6 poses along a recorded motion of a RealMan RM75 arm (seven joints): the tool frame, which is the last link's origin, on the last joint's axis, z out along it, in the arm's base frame.
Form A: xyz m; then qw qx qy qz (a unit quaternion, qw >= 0).
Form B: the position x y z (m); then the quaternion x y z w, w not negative. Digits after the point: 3 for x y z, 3 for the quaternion.
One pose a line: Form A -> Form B
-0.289, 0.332, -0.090, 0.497, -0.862, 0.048, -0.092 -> -0.289, 0.332, -0.090, -0.862, 0.048, -0.092, 0.497
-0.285, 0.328, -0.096, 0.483, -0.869, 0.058, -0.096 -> -0.285, 0.328, -0.096, -0.869, 0.058, -0.096, 0.483
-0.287, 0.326, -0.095, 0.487, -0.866, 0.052, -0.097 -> -0.287, 0.326, -0.095, -0.866, 0.052, -0.097, 0.487
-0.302, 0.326, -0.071, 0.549, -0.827, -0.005, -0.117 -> -0.302, 0.326, -0.071, -0.827, -0.005, -0.117, 0.549
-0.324, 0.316, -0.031, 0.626, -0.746, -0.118, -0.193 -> -0.324, 0.316, -0.031, -0.746, -0.118, -0.193, 0.626
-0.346, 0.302, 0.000, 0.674, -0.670, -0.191, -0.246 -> -0.346, 0.302, 0.000, -0.670, -0.191, -0.246, 0.674
